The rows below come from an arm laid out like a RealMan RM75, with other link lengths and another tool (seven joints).
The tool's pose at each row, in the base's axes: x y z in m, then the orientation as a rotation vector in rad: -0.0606, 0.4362, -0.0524, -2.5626, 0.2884, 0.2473; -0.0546, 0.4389, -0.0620, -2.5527, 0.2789, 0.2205; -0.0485, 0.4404, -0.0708, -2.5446, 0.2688, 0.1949; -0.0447, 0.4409, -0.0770, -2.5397, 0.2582, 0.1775; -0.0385, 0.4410, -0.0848, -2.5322, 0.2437, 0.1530; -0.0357, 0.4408, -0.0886, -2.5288, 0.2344, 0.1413; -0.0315, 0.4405, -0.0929, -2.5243, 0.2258, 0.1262; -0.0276, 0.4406, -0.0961, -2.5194, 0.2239, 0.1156; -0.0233, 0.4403, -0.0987, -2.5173, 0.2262, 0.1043
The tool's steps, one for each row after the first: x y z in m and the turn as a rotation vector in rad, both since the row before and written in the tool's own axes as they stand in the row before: 0.0076, 0.0010, 0.0088, 0.0140, 0.0152, -0.0124; 0.0075, 0.0018, 0.0075, 0.0118, 0.0146, -0.0126; 0.0048, 0.0020, 0.0051, 0.0074, 0.0093, -0.0113; 0.0074, 0.0027, 0.0061, 0.0108, 0.0132, -0.0157; 0.0034, 0.0017, 0.0029, 0.0050, 0.0058, -0.0092; 0.0048, 0.0018, 0.0032, 0.0063, 0.0083, -0.0095; 0.0043, 0.0010, 0.0025, 0.0060, 0.0066, -0.0036; 0.0046, 0.0009, 0.0018, 0.0031, 0.0084, -0.0009
